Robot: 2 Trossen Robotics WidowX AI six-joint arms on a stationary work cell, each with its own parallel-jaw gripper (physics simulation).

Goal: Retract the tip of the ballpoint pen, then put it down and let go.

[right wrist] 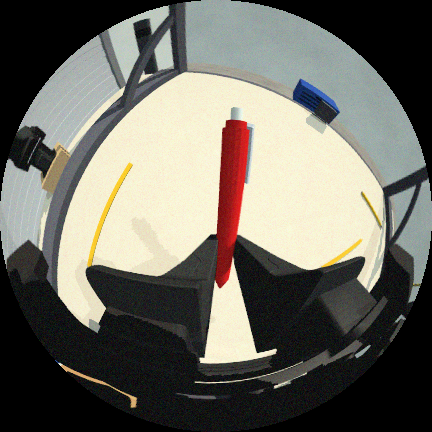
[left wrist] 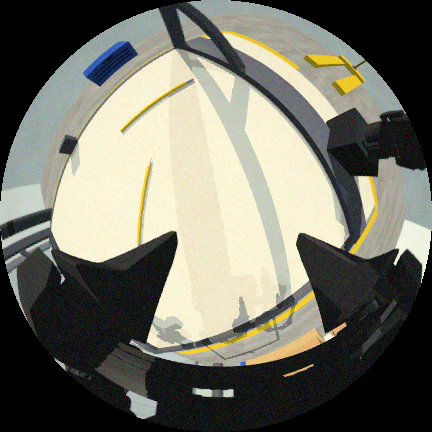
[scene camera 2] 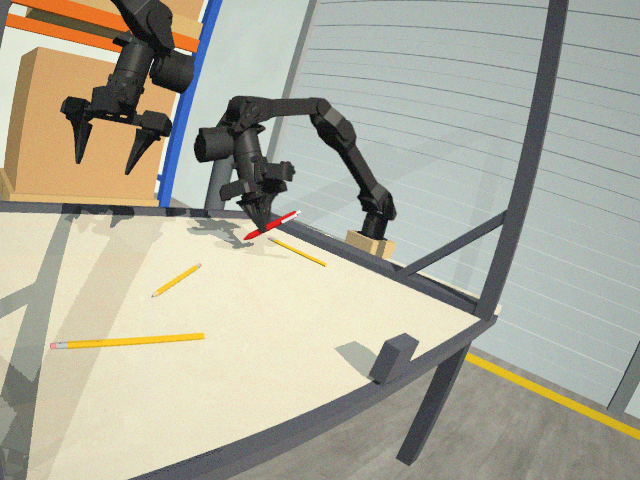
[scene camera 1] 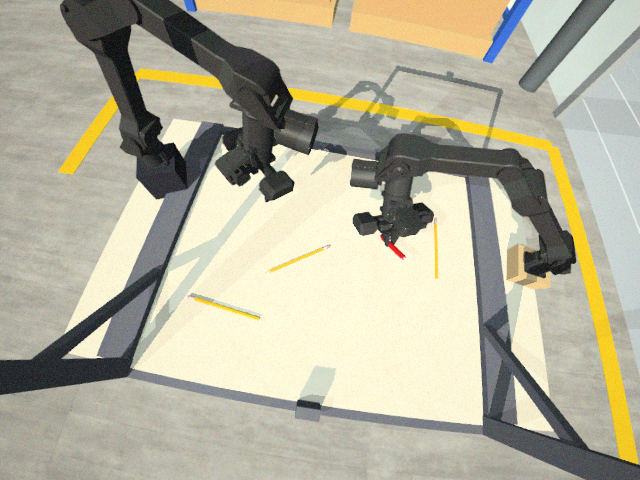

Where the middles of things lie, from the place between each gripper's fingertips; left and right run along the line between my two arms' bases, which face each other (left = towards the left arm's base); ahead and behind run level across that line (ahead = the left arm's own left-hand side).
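Scene:
Red ballpoint pen (right wrist: 237, 136): 10 mm above my right hand and 10 mm behind it. Tan block (scene camera 1: 515, 256), from my right hand: 60 mm ahead, 430 mm to the right, 40 mm below.
My left hand is 350 mm to the left of the red ballpoint pen, 70 mm above it and 30 mm past it. Tan block, from my left hand: 770 mm to the right, 40 mm ahead, 120 mm below.

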